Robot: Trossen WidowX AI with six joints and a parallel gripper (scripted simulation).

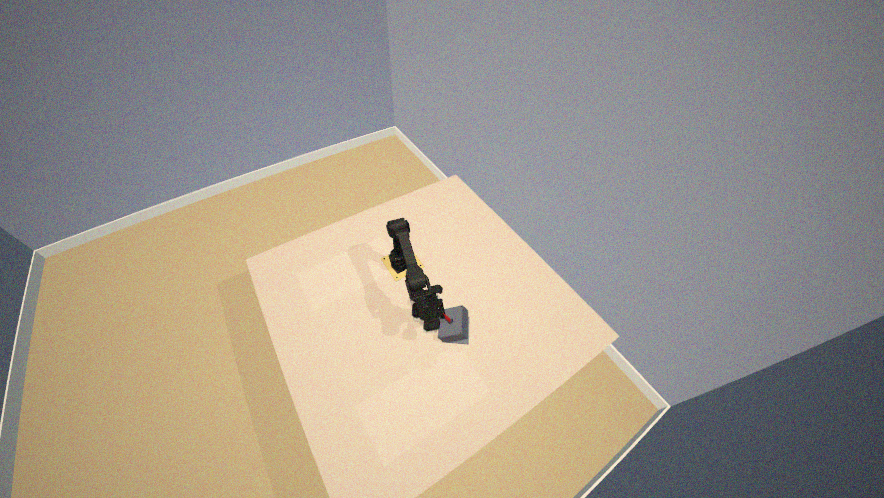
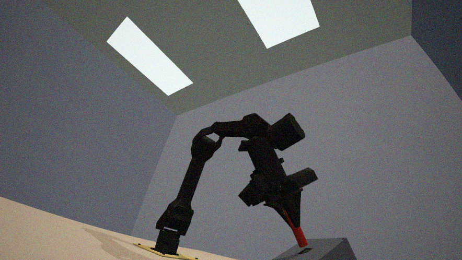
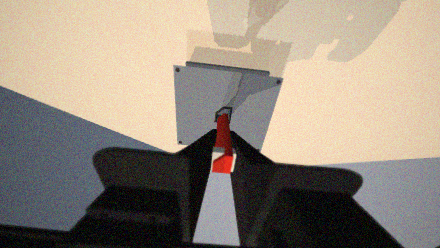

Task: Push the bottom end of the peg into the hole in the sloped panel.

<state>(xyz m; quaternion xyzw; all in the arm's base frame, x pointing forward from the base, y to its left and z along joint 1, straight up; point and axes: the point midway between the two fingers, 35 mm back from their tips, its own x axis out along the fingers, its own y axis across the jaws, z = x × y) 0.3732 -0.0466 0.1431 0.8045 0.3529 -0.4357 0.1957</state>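
Right now my gripper tip is 7 cm above the grey sloped panel, 3 cm to the right of it and 3 cm short of it. From my gripper tip the other things lie so: red square peg: 1 cm to the right, 1 cm behind, 1 cm above.
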